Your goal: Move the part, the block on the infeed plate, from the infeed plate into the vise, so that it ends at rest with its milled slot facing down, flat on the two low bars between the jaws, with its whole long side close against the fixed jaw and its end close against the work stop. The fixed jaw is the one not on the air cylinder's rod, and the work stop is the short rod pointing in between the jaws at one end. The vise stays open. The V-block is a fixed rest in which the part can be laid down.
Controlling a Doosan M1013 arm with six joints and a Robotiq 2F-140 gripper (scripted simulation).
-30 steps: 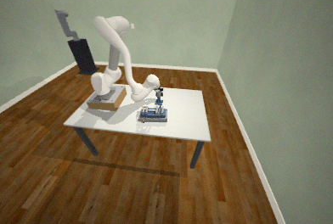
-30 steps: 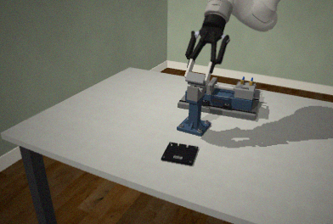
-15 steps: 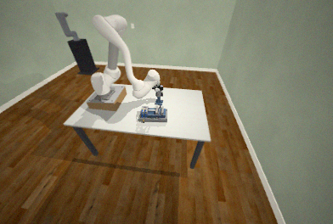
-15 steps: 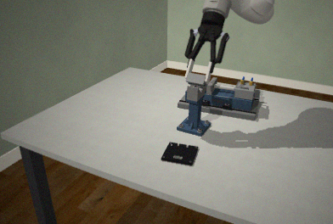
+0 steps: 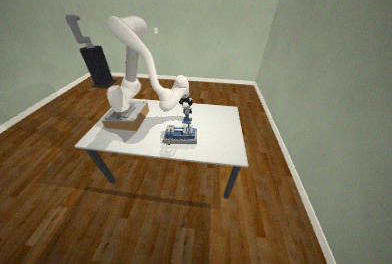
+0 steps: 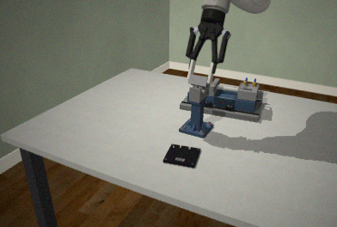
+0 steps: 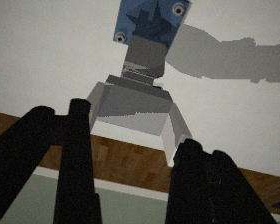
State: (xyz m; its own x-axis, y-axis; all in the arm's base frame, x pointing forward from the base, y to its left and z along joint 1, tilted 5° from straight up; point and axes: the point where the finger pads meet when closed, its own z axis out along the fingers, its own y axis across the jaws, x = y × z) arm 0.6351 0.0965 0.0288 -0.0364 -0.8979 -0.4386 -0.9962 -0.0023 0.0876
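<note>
Right now the part is 10 mm to the left of my hand and 30 mm below it. Round my hand: work stop (50 mm ahead, 160 mm to the right, 110 mm below); blue foot (10 mm to the left, 200 mm below); blue v-block stand (10 mm to the left, 140 mm below).
</note>
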